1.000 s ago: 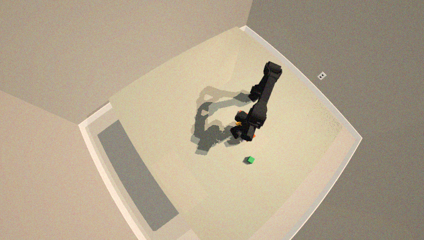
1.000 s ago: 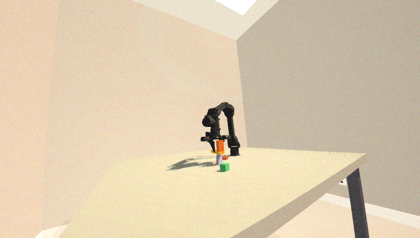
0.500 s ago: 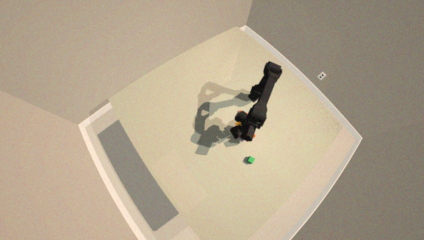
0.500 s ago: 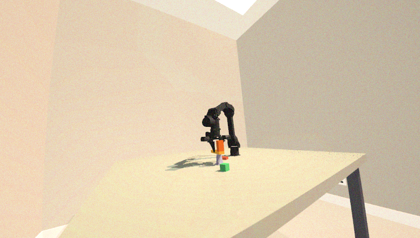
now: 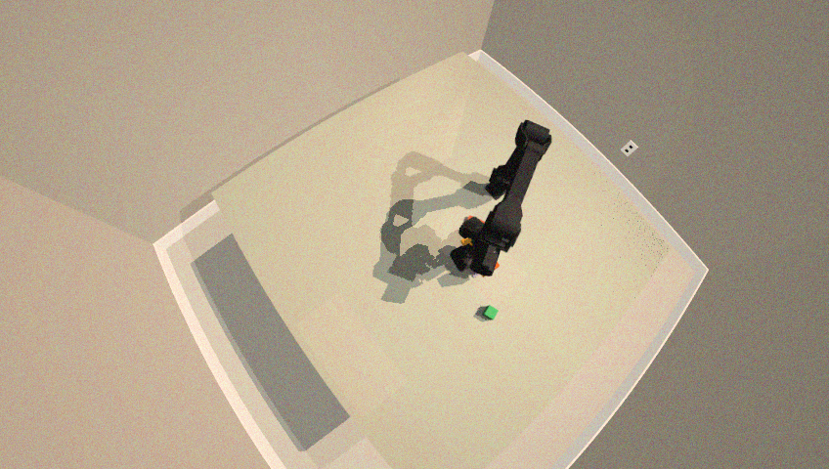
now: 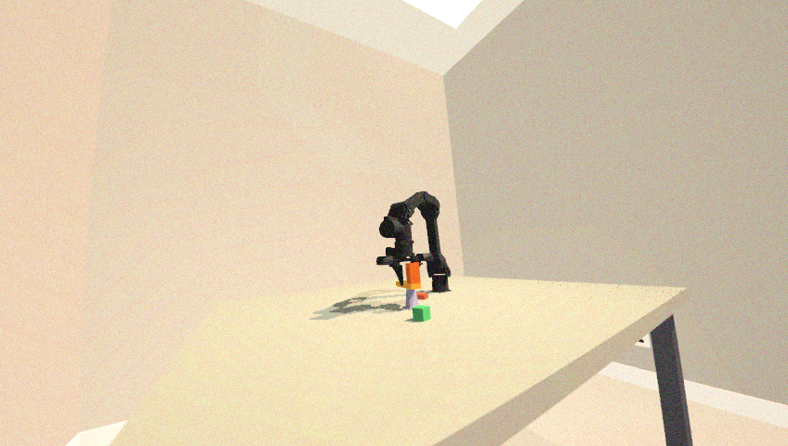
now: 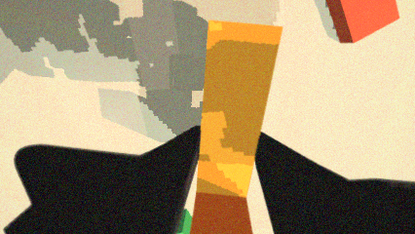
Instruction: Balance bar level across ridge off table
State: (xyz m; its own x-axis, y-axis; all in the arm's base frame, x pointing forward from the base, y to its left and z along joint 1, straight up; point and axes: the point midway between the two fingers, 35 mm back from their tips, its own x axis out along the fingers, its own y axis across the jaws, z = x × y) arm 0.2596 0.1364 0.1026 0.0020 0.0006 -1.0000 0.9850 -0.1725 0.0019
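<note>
The flat red block lies 10 cm behind my gripper tip, 8 cm to the right of it and 6 cm below it. From my gripper tip the other things lie so: green cube: 7 cm ahead, 17 cm to the left, 5 cm below.
</note>
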